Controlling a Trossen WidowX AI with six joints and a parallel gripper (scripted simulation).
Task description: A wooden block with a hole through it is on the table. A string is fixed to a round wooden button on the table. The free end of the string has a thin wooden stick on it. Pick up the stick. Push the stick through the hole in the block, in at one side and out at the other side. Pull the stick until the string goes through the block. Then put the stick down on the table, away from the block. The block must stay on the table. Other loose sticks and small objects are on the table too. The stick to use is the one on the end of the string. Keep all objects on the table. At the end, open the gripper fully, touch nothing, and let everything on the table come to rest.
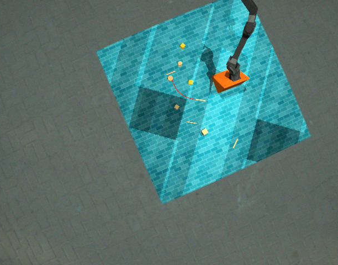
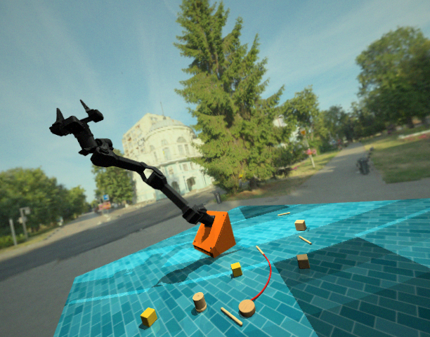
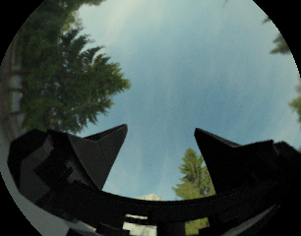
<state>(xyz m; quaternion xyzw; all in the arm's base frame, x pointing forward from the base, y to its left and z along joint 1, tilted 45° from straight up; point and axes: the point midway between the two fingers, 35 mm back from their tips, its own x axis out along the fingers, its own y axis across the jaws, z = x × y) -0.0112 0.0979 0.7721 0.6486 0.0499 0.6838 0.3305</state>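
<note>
The yellow cube is 750 mm below my gripper tip, 370 mm to the left of it and 310 mm ahead of it. The rest, counted from my gripper tip: wooden cylinder 750 mm below, 330 mm ahead, 210 mm to the left; stick 770 mm below, 410 mm ahead, 240 mm to the left; round wooden button 760 mm below, 440 mm ahead, 280 mm to the left.
</note>
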